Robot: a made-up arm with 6 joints. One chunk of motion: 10 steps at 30 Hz.
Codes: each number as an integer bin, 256 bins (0 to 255) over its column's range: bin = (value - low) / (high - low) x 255, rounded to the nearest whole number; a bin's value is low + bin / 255 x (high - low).
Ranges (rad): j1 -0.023..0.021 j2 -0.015..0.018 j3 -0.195..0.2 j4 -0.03..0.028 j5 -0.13..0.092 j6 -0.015..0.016
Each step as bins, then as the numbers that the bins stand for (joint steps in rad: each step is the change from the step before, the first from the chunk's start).
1 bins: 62 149 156 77 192 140
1 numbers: -0.01230 0.00428 0.04665 -0.01249 0.03715 0.00202
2 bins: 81 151 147 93 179 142
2 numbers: -0.00902 0.00454 0.03271 -0.00885 0.02584 0.00226
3 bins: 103 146 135 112 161 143
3 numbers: -0.00523 0.00389 0.01412 -0.00453 0.01016 0.00238
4 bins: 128 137 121 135 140 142
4 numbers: -0.00091 0.00273 -0.00757 0.00071 -0.00812 0.00226
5 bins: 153 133 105 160 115 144
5 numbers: 0.00340 0.00221 -0.03235 0.00639 -0.02988 0.00251
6 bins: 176 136 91 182 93 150
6 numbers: 0.00737 0.00260 -0.05404 0.01140 -0.04904 0.00324
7 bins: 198 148 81 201 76 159
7 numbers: 0.01116 0.00415 -0.06953 0.01572 -0.06384 0.00433
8 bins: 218 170 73 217 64 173
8 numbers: 0.01462 0.00700 -0.08192 0.01936 -0.07428 0.00603
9 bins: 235 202 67 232 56 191
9 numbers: 0.01755 0.01114 -0.09122 0.02277 -0.08125 0.00822
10 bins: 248 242 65 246 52 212
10 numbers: 0.01979 0.01632 -0.09431 0.02595 -0.08473 0.01077
